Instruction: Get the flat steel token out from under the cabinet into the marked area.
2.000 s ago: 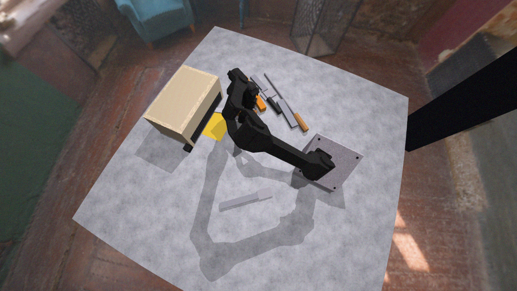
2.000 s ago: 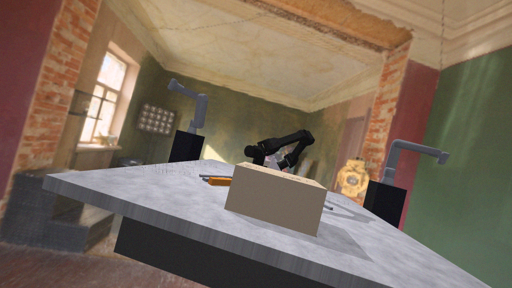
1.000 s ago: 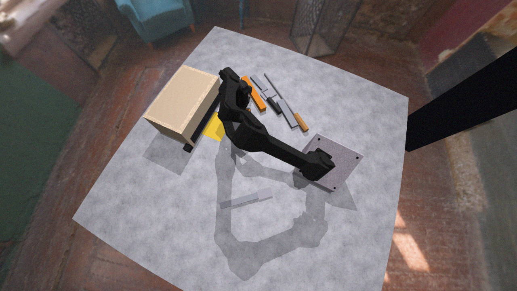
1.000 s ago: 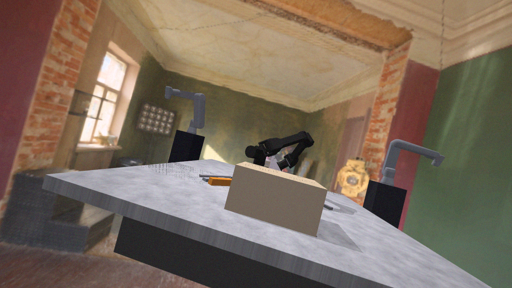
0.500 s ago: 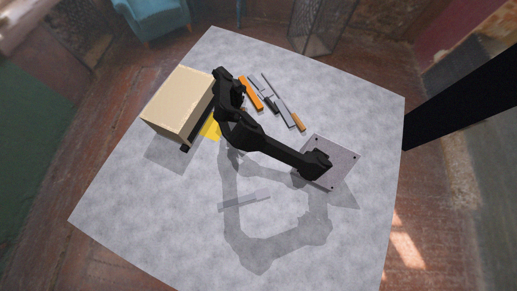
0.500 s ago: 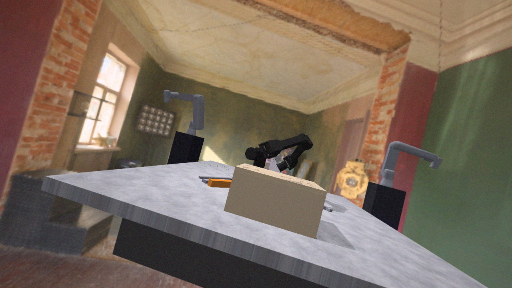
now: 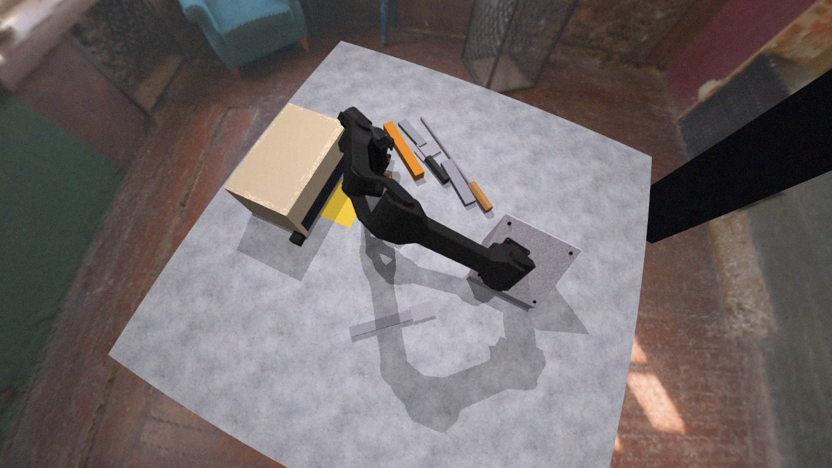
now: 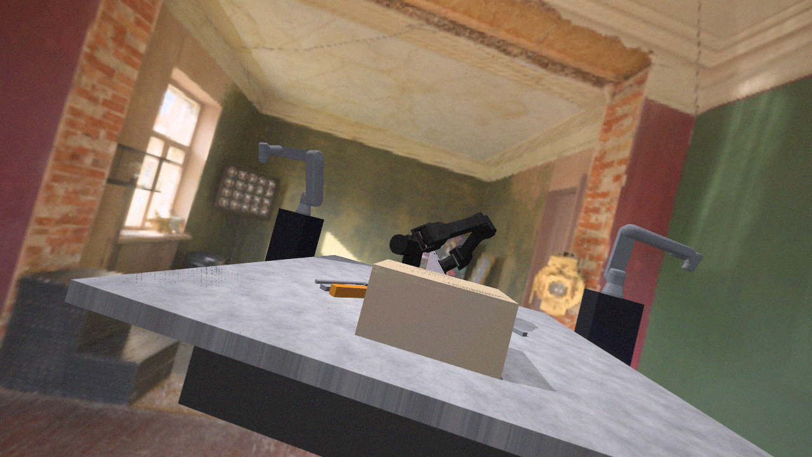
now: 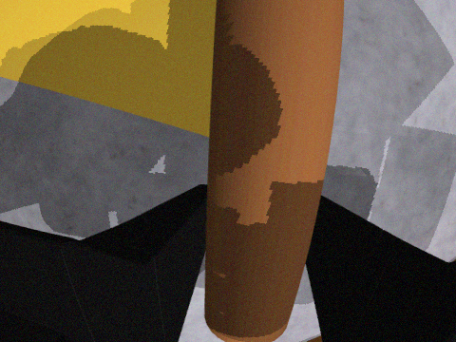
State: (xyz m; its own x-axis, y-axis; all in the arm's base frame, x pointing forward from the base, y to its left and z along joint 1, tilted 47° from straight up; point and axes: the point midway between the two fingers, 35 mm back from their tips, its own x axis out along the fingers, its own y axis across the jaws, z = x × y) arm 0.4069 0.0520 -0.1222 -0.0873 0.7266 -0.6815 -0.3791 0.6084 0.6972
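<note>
The black-handled tool is 14 cm to the right of my gripper tip and 9 cm behind it. From my gripper tip the other things lie so: flat grey token 20 cm ahead, 12 cm to the left, 1 cm below; then grey bar 20 cm behind, 13 cm to the right; then orange bar 13 cm to the right.
</note>
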